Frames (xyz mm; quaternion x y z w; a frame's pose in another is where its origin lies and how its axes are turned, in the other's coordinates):
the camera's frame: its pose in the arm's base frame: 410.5 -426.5 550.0 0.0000 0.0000 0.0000 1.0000
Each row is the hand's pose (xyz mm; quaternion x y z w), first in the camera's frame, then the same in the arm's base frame.
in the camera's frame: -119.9 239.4 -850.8 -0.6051 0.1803 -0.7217 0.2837
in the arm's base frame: 290.6 -187.1 -300.8 -0.6051 0.1803 -0.7217 0.2837
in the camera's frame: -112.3 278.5 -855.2 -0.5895 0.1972 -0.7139 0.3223
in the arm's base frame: 298.2 -148.0 -305.2 -0.5895 0.1972 -0.7139 0.3223
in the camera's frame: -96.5 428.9 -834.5 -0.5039 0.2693 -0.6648 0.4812
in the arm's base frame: 314.0 2.4 -284.5 -0.5039 0.2693 -0.6648 0.4812
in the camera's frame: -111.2 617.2 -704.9 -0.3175 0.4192 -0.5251 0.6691
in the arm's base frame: 299.3 190.7 -154.9 -0.3175 0.4192 -0.5251 0.6691
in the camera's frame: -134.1 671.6 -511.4 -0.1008 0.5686 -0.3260 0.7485
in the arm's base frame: 276.4 245.1 38.6 -0.1008 0.5686 -0.3260 0.7485
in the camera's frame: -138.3 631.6 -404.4 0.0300 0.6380 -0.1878 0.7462
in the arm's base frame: 272.2 205.1 145.6 0.0300 0.6380 -0.1878 0.7462
